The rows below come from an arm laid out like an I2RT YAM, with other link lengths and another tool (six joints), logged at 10 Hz.
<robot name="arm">
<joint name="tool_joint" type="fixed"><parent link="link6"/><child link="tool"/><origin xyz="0.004 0.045 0.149" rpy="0 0.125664 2.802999"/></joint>
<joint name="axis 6" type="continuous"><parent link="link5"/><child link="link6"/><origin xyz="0 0.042 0.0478" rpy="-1.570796 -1.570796 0"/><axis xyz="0 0 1"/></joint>
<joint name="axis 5" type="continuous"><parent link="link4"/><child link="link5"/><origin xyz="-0.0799 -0.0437 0.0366" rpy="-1.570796 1.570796 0"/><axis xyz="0 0 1"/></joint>
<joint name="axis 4" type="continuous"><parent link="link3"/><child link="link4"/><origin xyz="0.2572 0.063 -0.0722" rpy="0 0 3.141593"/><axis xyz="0 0 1"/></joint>
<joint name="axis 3" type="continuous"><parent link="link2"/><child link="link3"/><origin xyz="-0.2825 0 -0.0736" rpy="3.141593 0 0"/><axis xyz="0 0 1"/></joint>
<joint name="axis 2" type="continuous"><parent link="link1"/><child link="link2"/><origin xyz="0.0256 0.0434 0.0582" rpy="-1.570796 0 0"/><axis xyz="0 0 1"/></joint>
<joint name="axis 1" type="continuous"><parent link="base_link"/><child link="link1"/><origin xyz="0 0 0.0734" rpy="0 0 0"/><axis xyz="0 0 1"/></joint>
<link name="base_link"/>
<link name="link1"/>
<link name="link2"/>
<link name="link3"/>
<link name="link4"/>
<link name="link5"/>
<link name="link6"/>
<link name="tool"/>
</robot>
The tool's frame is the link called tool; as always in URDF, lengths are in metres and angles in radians. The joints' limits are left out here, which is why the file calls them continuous.
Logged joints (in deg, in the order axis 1, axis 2, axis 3, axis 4, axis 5, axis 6), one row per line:
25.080 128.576 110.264 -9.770 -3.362 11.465
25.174 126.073 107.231 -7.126 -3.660 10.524
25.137 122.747 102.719 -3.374 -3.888 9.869
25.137 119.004 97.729 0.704 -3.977 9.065
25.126 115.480 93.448 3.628 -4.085 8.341
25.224 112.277 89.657 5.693 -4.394 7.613
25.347 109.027 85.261 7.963 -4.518 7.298
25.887 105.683 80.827 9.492 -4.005 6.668
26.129 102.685 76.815 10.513 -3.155 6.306
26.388 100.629 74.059 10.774 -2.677 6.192
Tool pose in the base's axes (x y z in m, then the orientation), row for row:
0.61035 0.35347 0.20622 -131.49 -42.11 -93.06
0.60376 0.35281 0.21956 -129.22 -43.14 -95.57
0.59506 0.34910 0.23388 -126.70 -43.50 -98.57
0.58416 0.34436 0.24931 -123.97 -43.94 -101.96
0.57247 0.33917 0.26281 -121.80 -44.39 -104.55
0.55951 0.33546 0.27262 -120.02 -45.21 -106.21
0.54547 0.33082 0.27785 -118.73 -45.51 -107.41
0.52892 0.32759 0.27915 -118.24 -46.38 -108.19
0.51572 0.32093 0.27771 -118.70 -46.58 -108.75
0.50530 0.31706 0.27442 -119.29 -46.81 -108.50
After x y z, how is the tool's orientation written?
As a rotation vector, in degrees.
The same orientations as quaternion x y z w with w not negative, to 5 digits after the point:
-0.78425 -0.25116 -0.55504 0.11752
-0.77106 -0.25742 -0.57027 0.11831
-0.75638 -0.25969 -0.58844 0.11913
-0.73970 -0.26218 -0.60837 0.11824
-0.72631 -0.26470 -0.62344 0.11717
-0.71577 -0.26962 -0.63341 0.11735
-0.70833 -0.27151 -0.64080 0.11799
-0.70402 -0.27615 -0.64418 0.11456
-0.70413 -0.27631 -0.64511 0.10810
-0.70649 -0.27723 -0.64259 0.10532

